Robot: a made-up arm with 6 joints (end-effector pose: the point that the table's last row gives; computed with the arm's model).
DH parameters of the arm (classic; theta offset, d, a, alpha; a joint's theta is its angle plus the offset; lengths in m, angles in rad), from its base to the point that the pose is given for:
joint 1: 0 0.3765 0 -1.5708
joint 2: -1.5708 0 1.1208 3.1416
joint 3: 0 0 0 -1.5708
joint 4: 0 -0.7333 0 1.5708
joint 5: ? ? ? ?
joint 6: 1.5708 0 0 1.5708
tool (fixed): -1.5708 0 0 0
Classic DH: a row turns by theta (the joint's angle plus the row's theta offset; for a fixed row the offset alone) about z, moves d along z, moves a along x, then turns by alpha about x.
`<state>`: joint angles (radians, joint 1 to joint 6).
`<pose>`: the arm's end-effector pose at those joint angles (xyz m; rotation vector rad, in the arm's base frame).
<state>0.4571 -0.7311 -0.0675 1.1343 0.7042 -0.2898</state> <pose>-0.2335 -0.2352 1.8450 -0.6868 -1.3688 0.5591</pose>
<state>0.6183 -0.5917 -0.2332 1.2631 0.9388 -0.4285</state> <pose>0.0254 -0.0769 1.7921 -0.6003 -1.2501 1.1072</pose>
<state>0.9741 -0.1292 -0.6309 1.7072 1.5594 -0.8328</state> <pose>0.3198 0.5326 1.3572 -0.2464 -0.2590 2.5956</pose>
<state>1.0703 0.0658 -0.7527 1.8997 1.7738 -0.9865</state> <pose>0.2881 0.6988 1.1247 -0.0772 0.4282 2.9797</pose>
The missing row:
joint 5: 0 0.2555 0 -1.5708
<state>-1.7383 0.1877 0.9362 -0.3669 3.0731 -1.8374</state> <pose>-0.3700 -0.7577 1.9095 -1.7643 -0.7454 1.5930</pose>
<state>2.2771 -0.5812 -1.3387 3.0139 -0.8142 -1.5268</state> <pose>-0.1537 -0.2103 0.8331 -0.7791 -1.6081 1.6432</pose>
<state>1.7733 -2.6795 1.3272 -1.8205 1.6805 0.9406</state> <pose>0.1722 -1.1526 -1.0244 -1.6251 -0.2542 -0.1384</pose>
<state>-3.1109 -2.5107 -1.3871 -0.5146 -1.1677 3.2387</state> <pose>0.2237 0.2294 0.0783 -0.7720 3.0173 -0.1801</pose>
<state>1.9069 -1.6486 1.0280 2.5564 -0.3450 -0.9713</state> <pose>0.4045 -1.8036 0.4921 1.2577 -0.8866 -0.7096</pose>
